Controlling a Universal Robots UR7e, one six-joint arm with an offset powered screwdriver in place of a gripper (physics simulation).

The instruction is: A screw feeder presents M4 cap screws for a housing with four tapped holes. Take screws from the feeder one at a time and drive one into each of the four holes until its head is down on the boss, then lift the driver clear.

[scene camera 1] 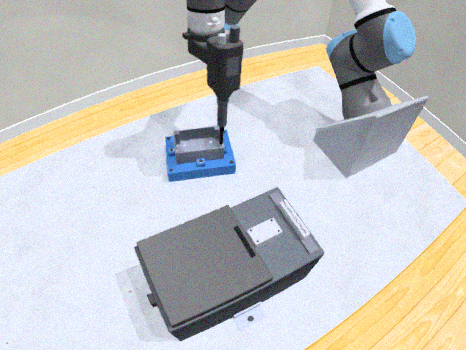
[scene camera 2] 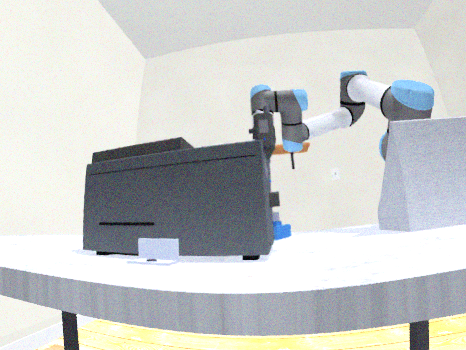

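Observation:
The grey open-topped housing (scene camera 1: 200, 153) sits in a blue fixture (scene camera 1: 201, 173) (scene camera 2: 283, 231). My gripper, a dark powered screwdriver (scene camera 1: 221, 143), points straight down with its thin bit at the housing's back right corner in scene camera 1. The bit's end appears at or just over the corner boss; I cannot tell whether a screw is on it. Screws in the other bosses are too small to make out. In scene camera 2 the driver's lower end is hidden behind the dark box-shaped feeder (scene camera 1: 200, 265) (scene camera 2: 175, 205), which stands nearer both cameras.
A grey angled panel (scene camera 1: 375, 135) (scene camera 2: 430, 175) stands on the right, before the arm's base. A small clear bracket (scene camera 1: 248, 318) (scene camera 2: 158, 248) stands beside the feeder, with a dark spot on its foot. A white plate (scene camera 1: 265, 231) lies on the feeder's top.

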